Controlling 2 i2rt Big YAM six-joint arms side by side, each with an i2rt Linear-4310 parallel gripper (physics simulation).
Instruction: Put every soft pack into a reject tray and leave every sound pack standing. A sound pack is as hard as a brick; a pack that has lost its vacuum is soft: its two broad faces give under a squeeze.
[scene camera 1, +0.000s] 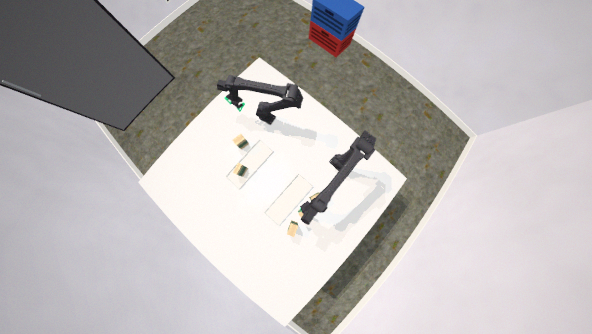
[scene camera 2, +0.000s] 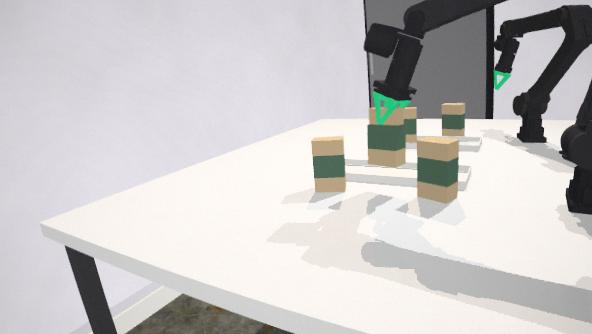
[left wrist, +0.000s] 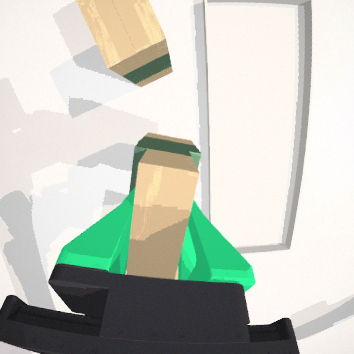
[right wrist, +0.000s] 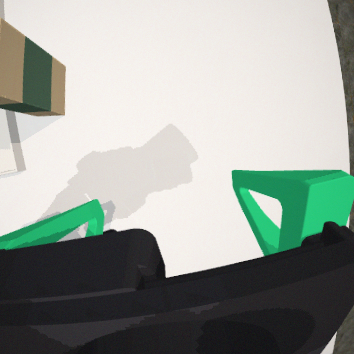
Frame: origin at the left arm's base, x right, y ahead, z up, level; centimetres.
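Seen in the pictures: left gripper, fingertip midpoint: (scene camera 1: 303, 212) (scene camera 2: 382, 123) (left wrist: 161, 193); right gripper, fingertip midpoint: (scene camera 1: 235, 107) (scene camera 2: 496, 88) (right wrist: 165, 192); left arm's base, origin of the base link: (scene camera 1: 337, 163) (scene camera 2: 588, 204); right arm's base, origin of the base link: (scene camera 1: 267, 117) (scene camera 2: 531, 139).
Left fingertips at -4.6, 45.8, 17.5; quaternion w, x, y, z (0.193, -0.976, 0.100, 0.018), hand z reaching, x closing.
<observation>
Offsets run from my left fingertips to a thing's top centre, as dx, dy, dz. Level surfaces: height alone.
My left gripper (scene camera 1: 301, 211) (scene camera 2: 390, 114) (left wrist: 161, 193) is shut on a tan pack {-0.3, -0.9, +3.9} (scene camera 2: 386, 137) (left wrist: 162, 215) with a green band. It holds the pack upright, raised above the table beside the near reject tray {+13.0, +1.3, -15.3} (scene camera 1: 287, 200) (scene camera 2: 380, 179) (left wrist: 302, 100). The pack's top looks narrow between the fingers. One pack {-3.5, +13.9, -3.5} (scene camera 1: 292, 229) (scene camera 2: 328, 165) and another pack {-0.9, -13.6, -3.5} (scene camera 1: 314, 196) (scene camera 2: 437, 170) stand near that tray. A pack {+53.8, +10.9, -3.2} (scene camera 1: 240, 170) (scene camera 2: 411, 125) stands in the far tray (scene camera 1: 257, 156) (scene camera 2: 450, 146), and a pack {+69.1, -4.2, -3.5} (scene camera 1: 240, 141) (scene camera 2: 453, 120) stands beside it. My right gripper (scene camera 1: 235, 104) (scene camera 2: 500, 80) (right wrist: 165, 192) is open and empty.
The white table {dz -17.5} (scene camera 1: 200, 210) (scene camera 2: 200, 210) carries both arms. The right gripper hangs high near the table's upper left edge in scene camera 1. A dark panel (scene camera 1: 75, 55) stands beyond that side. Blue and red crates (scene camera 1: 336, 20) are stacked on the floor.
</observation>
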